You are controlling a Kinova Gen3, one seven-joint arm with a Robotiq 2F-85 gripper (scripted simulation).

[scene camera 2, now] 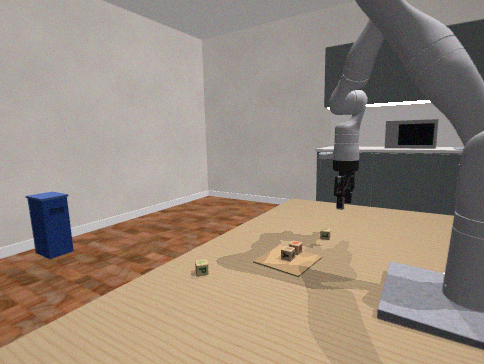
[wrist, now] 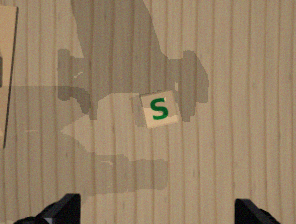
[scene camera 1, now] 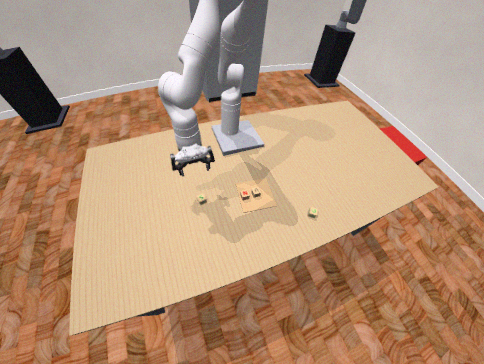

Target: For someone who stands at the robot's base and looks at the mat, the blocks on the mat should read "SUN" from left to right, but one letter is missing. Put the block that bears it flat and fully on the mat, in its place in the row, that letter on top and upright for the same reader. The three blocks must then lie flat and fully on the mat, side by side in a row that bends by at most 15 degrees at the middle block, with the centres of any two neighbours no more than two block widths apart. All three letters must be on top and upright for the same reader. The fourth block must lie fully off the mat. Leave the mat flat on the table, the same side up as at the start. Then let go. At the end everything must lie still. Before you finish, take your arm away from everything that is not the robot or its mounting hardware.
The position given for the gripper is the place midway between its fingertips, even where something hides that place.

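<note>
Scene camera 2 has the gripper (scene camera 2: 344, 206) in it, along with a mat (scene camera 2: 301, 263). On scene camera 1 you'd find the mat (scene camera 1: 266, 200) too.
</note>
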